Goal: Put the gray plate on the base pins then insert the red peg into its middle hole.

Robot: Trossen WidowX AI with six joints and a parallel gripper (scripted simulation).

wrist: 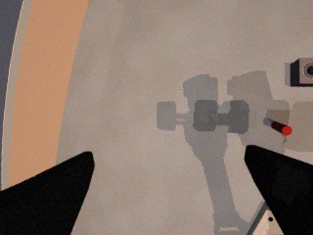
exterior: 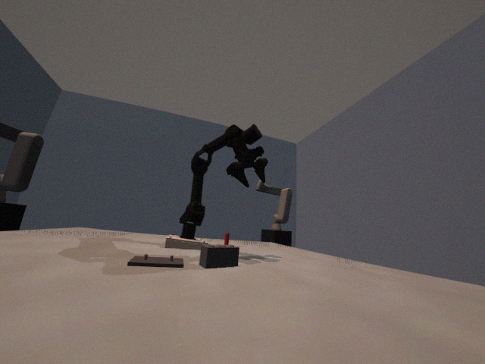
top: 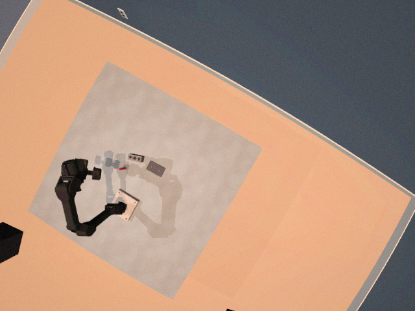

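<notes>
My gripper tip is 11 cm short of the gray plate, 17 cm to the left of it and 23 cm above it. Round my gripper tip: flat base (8 cm ahead, 32 cm to the right, 26 cm below); red peg (1 cm ahead, 11 cm to the right, 23 cm below).
</notes>
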